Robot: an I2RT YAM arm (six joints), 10 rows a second.
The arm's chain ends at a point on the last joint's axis. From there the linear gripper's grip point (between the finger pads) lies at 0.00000 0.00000 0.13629 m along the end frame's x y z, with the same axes.
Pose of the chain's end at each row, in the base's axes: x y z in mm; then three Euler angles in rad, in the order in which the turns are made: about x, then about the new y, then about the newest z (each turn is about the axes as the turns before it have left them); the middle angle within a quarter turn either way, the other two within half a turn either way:
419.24 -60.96 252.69 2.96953 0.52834 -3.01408
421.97 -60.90 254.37 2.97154 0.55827 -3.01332
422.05 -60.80 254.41 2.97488 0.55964 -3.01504
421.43 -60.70 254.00 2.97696 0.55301 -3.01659
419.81 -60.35 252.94 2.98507 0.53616 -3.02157
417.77 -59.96 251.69 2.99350 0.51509 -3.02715
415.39 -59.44 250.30 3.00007 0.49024 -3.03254
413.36 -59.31 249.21 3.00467 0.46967 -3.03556
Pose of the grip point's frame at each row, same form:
487.94 -81.11 136.72 2.96953 0.52834 -3.01408
494.17 -80.46 140.44 2.97154 0.55827 -3.01332
494.40 -79.97 140.51 2.97488 0.55964 -3.01504
493.02 -79.71 139.59 2.97696 0.55301 -3.01659
489.43 -78.61 137.21 2.98507 0.53616 -3.02157
484.91 -77.46 134.38 2.99350 0.51509 -3.02715
479.56 -76.40 131.26 3.00007 0.49024 -3.03254
475.04 -75.90 128.82 3.00467 0.46967 -3.03556

